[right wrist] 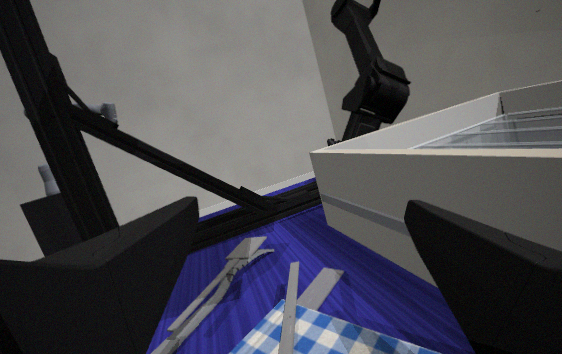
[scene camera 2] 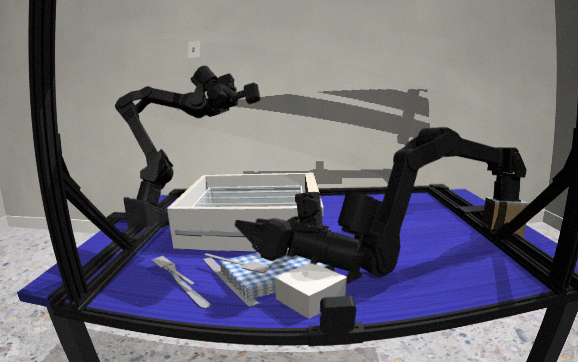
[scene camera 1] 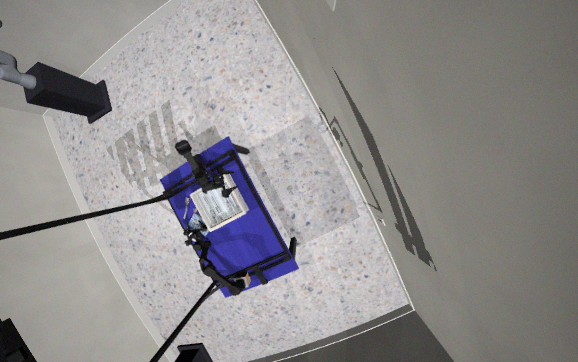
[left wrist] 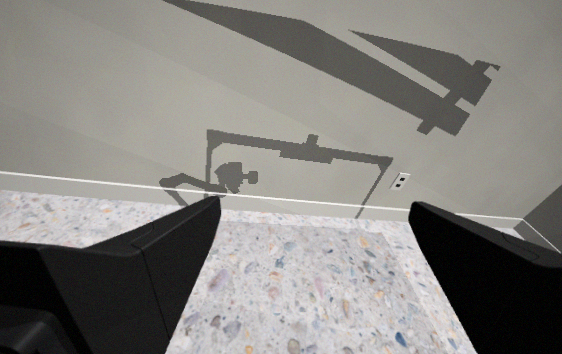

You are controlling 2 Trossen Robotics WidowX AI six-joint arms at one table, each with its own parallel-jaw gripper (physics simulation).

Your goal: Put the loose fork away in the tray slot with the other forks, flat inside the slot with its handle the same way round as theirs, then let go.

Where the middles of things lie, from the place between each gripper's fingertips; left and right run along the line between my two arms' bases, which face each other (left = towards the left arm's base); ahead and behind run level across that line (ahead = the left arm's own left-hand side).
Right now my left hand is 310 mm past the white cutlery tray (scene camera 1: 221,203), 100 mm to the left of it and 270 mm above it. Round my left hand: white box (scene camera 2: 301,289) (660 mm behind, 300 mm to the right, 280 mm below); blue-checked cloth (scene camera 2: 250,284) (570 mm behind, 230 mm to the right, 290 mm below).
Now: the blue-checked cloth 1 cm behind my right hand, 5 cm to the right of it and 9 cm below it. Also, from my right hand: white box: 9 cm behind, 13 cm to the right, 8 cm below; then white cutlery tray: 25 cm ahead, 7 cm to the left, 7 cm below.
